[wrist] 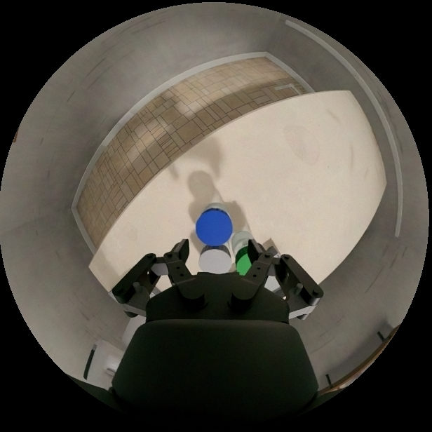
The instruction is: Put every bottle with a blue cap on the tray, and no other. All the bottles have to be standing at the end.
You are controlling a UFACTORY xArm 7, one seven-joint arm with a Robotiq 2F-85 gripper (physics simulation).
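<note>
A bottle with a blue cap (214, 227) stands upright on the table, in the middle of the wrist view. A bottle with a white cap (215, 259) stands close beside it, nearer the gripper's body. A bottle with a green cap (244, 260) stands to the right of the white cap, partly hidden by the right finger. My gripper (218, 245) is open, with its fingers apart above the bottles and no bottle held between them. The white and blue caps show in the gap between the fingers and just beyond it. I cannot make out the tray for certain.
The pale table (280, 165) has a long curved-looking edge at the upper left, with a tiled floor (150, 127) beyond it. A grey object (272, 247) shows partly behind the right finger. Grey walls surround the table.
</note>
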